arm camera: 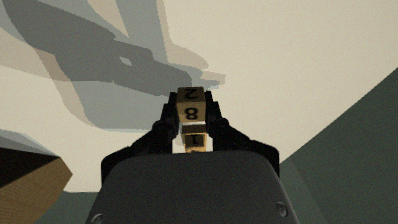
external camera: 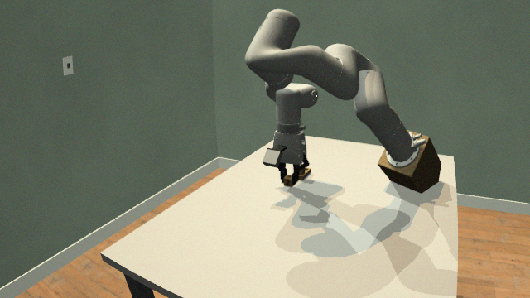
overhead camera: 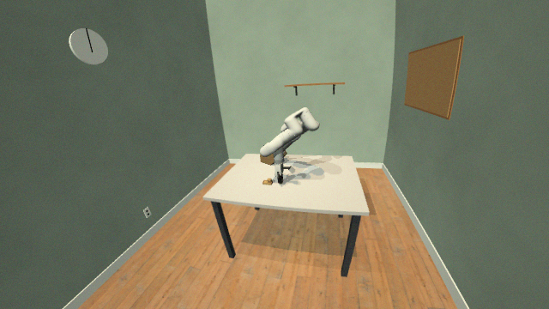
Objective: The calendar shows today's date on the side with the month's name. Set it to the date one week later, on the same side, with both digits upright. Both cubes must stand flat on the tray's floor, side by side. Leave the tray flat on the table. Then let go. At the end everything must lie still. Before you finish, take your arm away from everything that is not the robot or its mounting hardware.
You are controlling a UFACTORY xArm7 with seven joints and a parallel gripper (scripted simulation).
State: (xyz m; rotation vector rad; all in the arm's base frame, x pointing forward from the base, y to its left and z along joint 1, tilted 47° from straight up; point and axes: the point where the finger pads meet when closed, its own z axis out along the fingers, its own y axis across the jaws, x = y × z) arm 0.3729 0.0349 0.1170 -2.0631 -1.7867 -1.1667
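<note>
The wooden calendar tray is 11 cm to the right of my hand and 3 cm below it. Round my hand: digit cube (1 cm below).
</note>
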